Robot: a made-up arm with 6 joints.
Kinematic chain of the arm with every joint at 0, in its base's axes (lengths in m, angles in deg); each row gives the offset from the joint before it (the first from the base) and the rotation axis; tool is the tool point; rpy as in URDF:
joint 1: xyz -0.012 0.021 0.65 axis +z
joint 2: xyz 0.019 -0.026 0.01 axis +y
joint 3: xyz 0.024 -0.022 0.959 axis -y
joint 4: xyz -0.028 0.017 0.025 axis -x
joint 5: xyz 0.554 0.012 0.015 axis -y
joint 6: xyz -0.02 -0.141 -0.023 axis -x
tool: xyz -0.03 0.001 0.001 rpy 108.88 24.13 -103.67
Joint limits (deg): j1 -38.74..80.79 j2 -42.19..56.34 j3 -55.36..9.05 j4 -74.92..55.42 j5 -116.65..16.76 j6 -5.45..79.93
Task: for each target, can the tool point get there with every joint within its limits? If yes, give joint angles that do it. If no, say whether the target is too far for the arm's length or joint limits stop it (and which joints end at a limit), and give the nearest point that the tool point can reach.
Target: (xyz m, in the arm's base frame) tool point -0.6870 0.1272 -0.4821
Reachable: no: joint limits stop it (at a limit: joint 1, joint 2, joint 4, joint 5, joint 6) | nearest point 0.1274 0.6135 0.7286 | short by 1.538 m
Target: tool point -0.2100 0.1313 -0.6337
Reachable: no: joint limits stop it (at a limit: joint 1, joint 2, joint 4, joint 5, joint 6) | nearest point 0.2177 0.6164 0.6779 | short by 1.462 m
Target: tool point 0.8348 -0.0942 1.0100
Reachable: yes | joints 0.37 35.79 -15.49 -40.82 2.89 45.11
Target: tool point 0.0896 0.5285 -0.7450
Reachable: no: joint limits stop it (at a limit: joint 1, joint 2, joint 3, joint 4, joint 5, joint 6) | nearest point 0.1608 0.7962 0.6174 | short by 1.390 m
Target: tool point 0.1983 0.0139 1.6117
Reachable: yes | joints 31.95 -23.20 -31.91 26.73 -82.78 70.25
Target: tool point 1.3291 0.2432 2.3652
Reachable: no: too far | nearest point 0.8101 0.1572 1.6959 | short by 0.851 m
